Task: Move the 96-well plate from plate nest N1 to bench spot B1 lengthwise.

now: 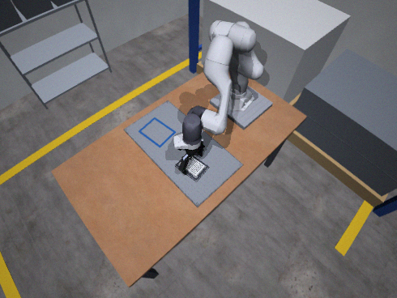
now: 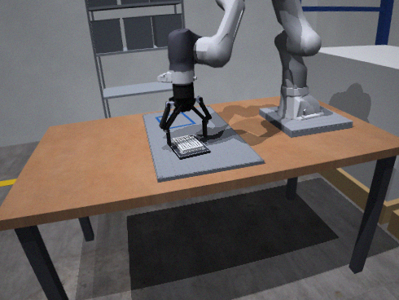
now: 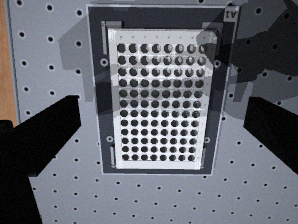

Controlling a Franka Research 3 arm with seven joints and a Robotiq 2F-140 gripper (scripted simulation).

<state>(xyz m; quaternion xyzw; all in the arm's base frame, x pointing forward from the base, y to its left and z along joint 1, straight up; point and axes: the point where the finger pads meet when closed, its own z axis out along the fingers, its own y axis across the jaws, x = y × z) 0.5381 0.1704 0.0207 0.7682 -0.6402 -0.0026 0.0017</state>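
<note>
Now: the white 96-well plate 2 cm below my hand. From my hand the other things lie so: black plate nest: 3 cm below.
</note>
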